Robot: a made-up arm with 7 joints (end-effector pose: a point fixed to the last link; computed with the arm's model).
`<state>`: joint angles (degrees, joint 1 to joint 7).
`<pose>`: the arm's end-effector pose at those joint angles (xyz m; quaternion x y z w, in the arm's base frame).
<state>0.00 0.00 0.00 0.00 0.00 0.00 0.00</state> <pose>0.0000 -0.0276 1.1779 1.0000 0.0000 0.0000 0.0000</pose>
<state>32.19 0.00 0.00 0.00 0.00 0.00 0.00</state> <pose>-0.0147 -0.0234 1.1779 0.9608 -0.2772 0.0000 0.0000</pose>
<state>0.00 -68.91 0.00 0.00 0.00 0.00 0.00</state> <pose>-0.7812 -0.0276 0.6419 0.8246 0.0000 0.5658 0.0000</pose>
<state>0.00 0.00 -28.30 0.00 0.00 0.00 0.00</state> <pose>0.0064 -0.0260 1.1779 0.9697 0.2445 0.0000 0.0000</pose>
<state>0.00 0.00 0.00 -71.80 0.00 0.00 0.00</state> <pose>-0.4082 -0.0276 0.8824 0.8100 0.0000 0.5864 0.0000</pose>
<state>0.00 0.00 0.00 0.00 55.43 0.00 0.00</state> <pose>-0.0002 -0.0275 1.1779 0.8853 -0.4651 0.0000 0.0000</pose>
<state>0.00 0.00 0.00 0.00 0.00 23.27 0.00</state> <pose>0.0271 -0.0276 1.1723 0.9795 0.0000 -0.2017 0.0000</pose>
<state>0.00 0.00 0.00 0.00 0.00 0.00 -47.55</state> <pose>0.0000 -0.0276 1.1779 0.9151 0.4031 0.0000 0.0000</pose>
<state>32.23 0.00 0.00 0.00 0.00 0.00 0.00</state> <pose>-0.0147 -0.0233 1.1779 0.9607 -0.2776 0.0000 0.0000</pose>
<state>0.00 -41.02 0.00 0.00 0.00 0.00 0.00</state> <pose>-0.5495 -0.0276 0.9723 0.9366 0.0000 0.3504 0.0000</pose>
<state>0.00 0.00 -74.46 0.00 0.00 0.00 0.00</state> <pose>0.0131 -0.0176 1.1779 0.7962 0.6050 0.0000 0.0000</pose>
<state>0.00 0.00 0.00 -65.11 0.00 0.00 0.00</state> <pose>-0.3898 -0.0276 0.9291 0.8429 0.0000 0.5381 0.0000</pose>
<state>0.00 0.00 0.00 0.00 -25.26 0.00 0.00</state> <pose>0.0001 -0.0276 1.1779 0.9758 0.2187 0.0000 0.0000</pose>
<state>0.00 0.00 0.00 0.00 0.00 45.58 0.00</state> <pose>0.0491 -0.0276 1.1573 0.9219 0.0000 -0.3874 0.0000</pose>
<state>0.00 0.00 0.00 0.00 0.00 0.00 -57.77</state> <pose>0.0000 -0.0276 1.1779 0.8756 0.4831 0.0000 0.0000</pose>
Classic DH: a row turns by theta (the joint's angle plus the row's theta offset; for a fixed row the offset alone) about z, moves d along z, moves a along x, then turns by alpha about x. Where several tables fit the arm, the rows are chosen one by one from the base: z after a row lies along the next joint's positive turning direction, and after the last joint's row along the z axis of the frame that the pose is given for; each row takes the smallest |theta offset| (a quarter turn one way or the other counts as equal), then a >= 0, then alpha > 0; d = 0 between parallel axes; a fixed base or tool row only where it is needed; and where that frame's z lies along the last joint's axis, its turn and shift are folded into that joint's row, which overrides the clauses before.
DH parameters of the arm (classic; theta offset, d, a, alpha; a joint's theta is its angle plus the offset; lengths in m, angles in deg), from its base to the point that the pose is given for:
base (fixed): 0 0 0 180
joint 1: 0 -0.3406 0 90
joint 2: 0 -0.014 0 -90
joint 3: 0 -0.4076 0 90
joint 4: 0 -0.0134 0 -90
joint 5: 0 -0.361 0 90
joint 6: 0 -0.0002 0 -90
joint 7: 0 -0.0687 0 0

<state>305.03 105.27 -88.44 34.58 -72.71 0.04 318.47</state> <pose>0.2305 0.7288 0.1208 0.5435 -0.2985 0.3855 0.6833</pose>
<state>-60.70 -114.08 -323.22 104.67 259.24 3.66 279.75</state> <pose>0.0364 -0.4871 0.5175 0.5755 -0.7676 -0.2760 0.0584</pose>
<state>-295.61 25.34 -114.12 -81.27 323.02 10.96 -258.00</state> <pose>-0.1990 -0.5027 0.7012 -0.7136 0.2558 -0.2427 0.6053</pose>
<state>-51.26 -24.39 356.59 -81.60 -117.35 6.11 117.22</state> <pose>-0.3264 -0.4805 0.5910 -0.5296 -0.2414 -0.7393 0.3386</pose>
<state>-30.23 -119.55 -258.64 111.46 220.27 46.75 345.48</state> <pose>0.0076 -0.4629 0.1446 -0.1120 0.7419 0.6610 0.0086</pose>
